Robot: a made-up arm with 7 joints.
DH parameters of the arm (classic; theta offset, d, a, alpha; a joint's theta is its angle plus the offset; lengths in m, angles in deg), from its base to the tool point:
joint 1: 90 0.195 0.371 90
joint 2: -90 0.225 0.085 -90
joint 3: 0 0.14 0.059 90
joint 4: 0 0.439 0.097 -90
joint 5: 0 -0.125 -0.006 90
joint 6: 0 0.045 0.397 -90
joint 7: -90 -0.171 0.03 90
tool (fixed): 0 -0.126 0 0
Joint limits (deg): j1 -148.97..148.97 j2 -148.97..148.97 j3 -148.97..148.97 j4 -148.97..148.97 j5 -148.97..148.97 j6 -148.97..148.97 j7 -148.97..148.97
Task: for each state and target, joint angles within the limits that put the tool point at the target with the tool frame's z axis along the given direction. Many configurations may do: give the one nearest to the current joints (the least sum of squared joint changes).
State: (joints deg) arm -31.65 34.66 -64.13 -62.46 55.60 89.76 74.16
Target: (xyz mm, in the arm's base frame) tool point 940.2 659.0 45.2 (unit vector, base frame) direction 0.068 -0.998 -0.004
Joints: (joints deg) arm -6.49 9.76 -24.77 -58.68 46.86 123.30 47.38
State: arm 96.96 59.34 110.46 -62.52 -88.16 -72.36 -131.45
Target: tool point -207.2 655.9 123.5 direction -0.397 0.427 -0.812
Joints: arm 68.62 97.00 60.90 -75.44 -125.05 -108.54 -104.28
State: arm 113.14 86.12 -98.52 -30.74 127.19 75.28 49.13
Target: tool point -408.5 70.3 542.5 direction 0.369 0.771 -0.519
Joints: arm 95.68 93.01 -129.35 0.23 117.46 58.24 54.11
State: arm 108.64 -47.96 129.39 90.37 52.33 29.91 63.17
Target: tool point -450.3 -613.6 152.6 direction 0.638 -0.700 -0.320
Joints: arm 147.26 -33.15 143.12 56.73 57.84 22.44 65.00
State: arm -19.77 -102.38 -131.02 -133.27 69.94 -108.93 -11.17
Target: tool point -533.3 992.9 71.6 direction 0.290 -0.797 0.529
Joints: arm -0.42 -58.94 -133.44 -139.63 77.04 -135.38 28.80
